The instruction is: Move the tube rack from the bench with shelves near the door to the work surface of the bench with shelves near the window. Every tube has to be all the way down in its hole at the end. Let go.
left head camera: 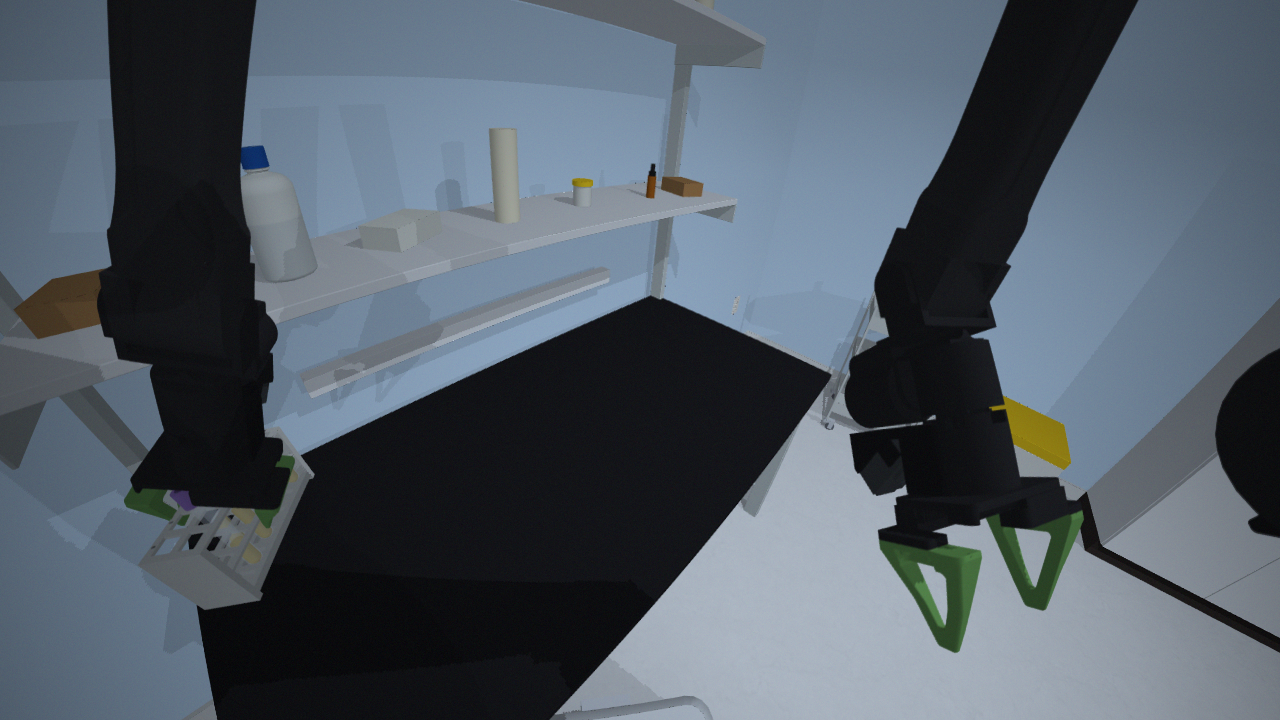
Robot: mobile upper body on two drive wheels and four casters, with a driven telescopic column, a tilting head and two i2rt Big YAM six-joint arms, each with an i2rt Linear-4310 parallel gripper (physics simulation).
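Frame: origin at the left arm's base, x ahead, y left, z up, level; centimetres.
Where they show: left gripper, between the fingertips: (228,521); right gripper, between the fingertips: (995,627).
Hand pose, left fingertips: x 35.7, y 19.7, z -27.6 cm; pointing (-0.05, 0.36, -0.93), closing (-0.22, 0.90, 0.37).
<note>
Each offset is from my left fingertips to the top centre of the thing. Level surfaces: height alone.
The white tube rack @(dy -1.0, dx +1.2, dz +5.0 cm) (204,578) is at the lower left of the view, with several tubes with cream, black and purple caps in it. My left gripper (211,506) is shut on the rack, with its green fingers at the rack's far part. The arm hides part of the rack, and how deep each tube sits cannot be told. The rack appears at the left edge of the bench's black work surface @(dz -31.7 cm) (501,465); its height over it is hard to tell. My right gripper (996,604) is open and empty, in front of the floor at the right.
Above the work surface runs a shelf (465,256) with a large bottle @(dy +5.1, dx +32.6, dz +31.9 cm) (279,223), a white box @(dy -7.4, dx +47.2, dz +18.0 cm) (393,232), a cream cylinder @(dy -24.4, dx +59.7, dz +31.9 cm) (504,177), a yellow-capped jar @(dy -40.2, dx +75.0, dz +20.0 cm) (582,192), a brown dropper bottle @(dy -59.5, dx +87.9, dz +23.2 cm) (650,183) and brown boxes @(dy -71.3, dx +98.4, dz +18.0 cm) (682,186) @(dy +28.4, dx +21.5, dz +18.0 cm) (67,302). A yellow-topped container (1036,433) stands behind my right arm.
</note>
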